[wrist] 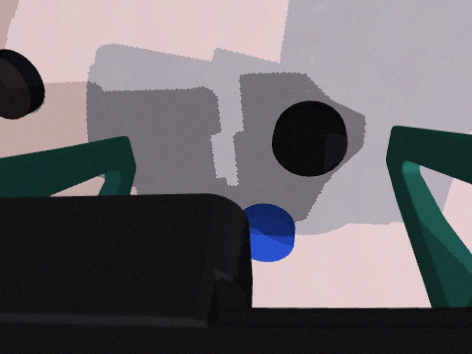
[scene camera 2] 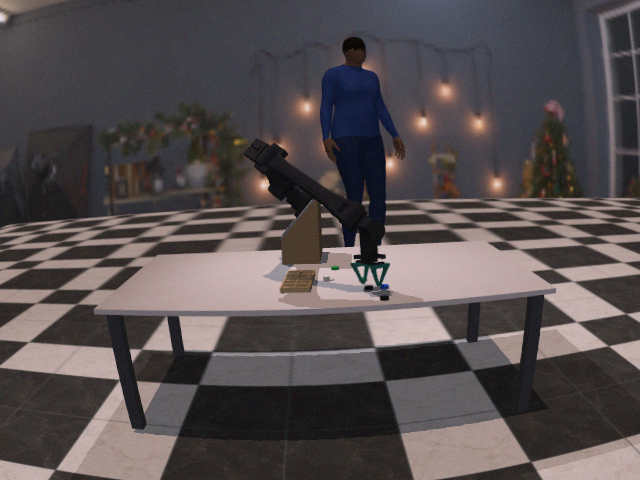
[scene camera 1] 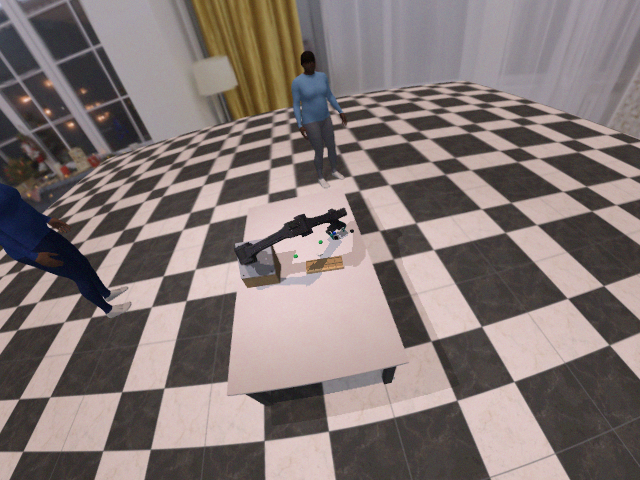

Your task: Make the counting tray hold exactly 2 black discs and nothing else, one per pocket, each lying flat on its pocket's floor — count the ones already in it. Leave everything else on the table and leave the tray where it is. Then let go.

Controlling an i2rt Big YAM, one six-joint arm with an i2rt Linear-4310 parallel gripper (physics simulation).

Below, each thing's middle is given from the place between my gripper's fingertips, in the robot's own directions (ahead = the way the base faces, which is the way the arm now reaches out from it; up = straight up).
Scene:
Right now my hand is 50 mm to the right of the blue disc (wrist: 272, 229), 20 mm past it and 10 mm above it.

